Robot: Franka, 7 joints.
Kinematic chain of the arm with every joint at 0, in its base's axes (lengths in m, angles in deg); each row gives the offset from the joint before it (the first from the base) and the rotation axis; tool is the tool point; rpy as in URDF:
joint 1: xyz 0 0 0.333 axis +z
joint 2: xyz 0 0 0 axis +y
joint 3: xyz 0 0 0.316 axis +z
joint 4: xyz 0.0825 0 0 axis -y
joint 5: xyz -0.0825 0 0.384 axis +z
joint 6: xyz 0 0 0 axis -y
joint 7: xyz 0.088 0 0 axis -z
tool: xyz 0 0 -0.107 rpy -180 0 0
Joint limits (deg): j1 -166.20..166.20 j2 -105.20..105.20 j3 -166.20..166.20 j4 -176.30..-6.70 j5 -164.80..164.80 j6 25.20..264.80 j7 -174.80..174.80
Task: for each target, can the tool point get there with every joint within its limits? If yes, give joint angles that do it. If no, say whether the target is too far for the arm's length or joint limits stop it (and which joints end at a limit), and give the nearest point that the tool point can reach.
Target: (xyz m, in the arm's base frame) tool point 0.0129 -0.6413 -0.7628
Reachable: no: too far | nearest point 0.0095 -0.4735 -0.3255 | short by 0.468 m
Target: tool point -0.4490 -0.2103 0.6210
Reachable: yes | joints -49.72 28.71 -105.91 -123.35 62.46 205.61 6.43
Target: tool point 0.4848 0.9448 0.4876
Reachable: no: too far | nearest point 0.3876 0.7553 0.4566 | short by 0.215 m
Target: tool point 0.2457 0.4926 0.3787
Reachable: yes | joints -48.56 -74.54 106.48 -114.08 -85.42 64.30 25.06
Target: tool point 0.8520 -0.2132 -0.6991
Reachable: no: too far | nearest point 0.5659 -0.1416 -0.2680 | short by 0.522 m
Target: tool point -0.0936 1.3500 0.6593
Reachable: no: too far | nearest point -0.0577 0.8320 0.5341 | short by 0.534 m
